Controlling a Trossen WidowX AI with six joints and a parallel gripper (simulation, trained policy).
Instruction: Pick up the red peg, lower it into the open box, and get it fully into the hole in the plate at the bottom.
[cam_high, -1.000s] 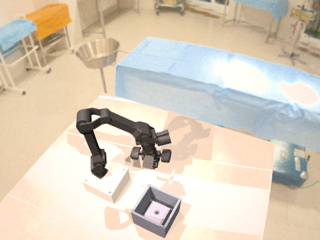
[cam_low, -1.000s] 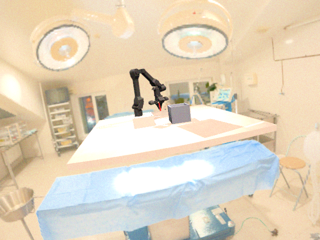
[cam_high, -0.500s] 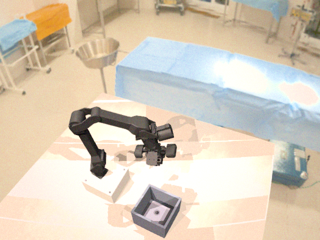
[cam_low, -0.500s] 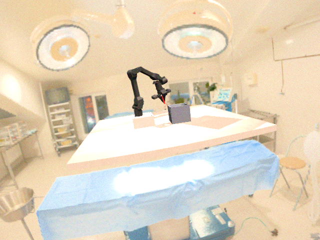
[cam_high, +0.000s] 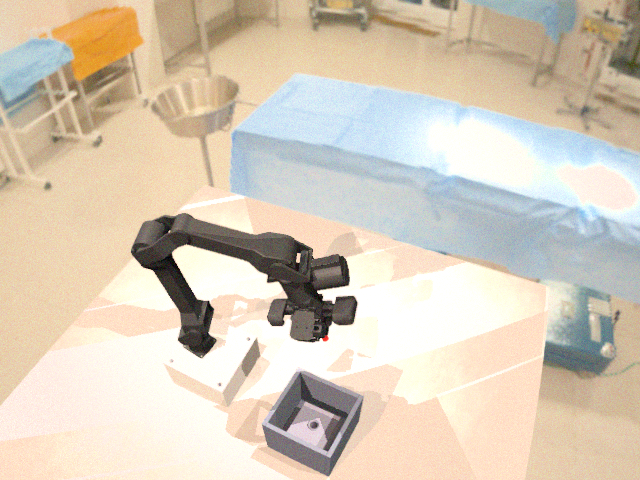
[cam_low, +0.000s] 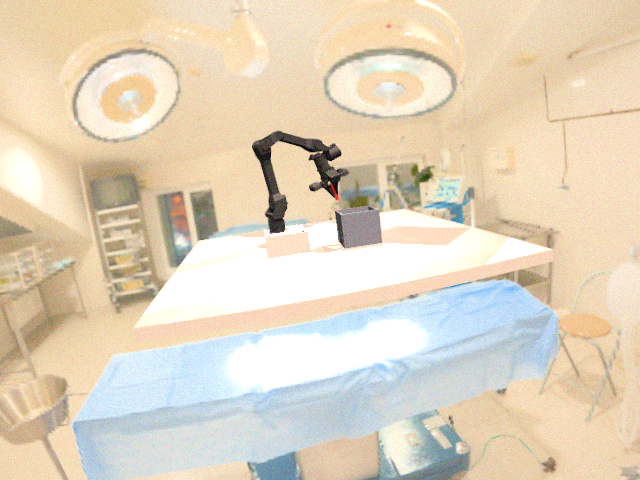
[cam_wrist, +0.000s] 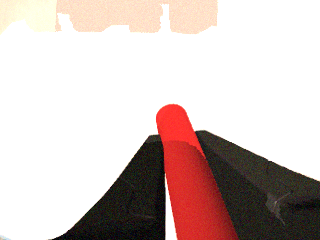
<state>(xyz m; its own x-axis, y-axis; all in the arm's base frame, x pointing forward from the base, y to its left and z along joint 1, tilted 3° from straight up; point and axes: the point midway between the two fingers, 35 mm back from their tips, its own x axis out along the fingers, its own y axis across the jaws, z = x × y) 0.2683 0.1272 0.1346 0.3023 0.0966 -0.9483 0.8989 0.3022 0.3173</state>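
The plate is 150 mm to the right of my gripper tip, 140 mm below it and 60 mm ahead of it. From my gripper tip the other things lie so: red peg (20 mm above, 10 mm behind).
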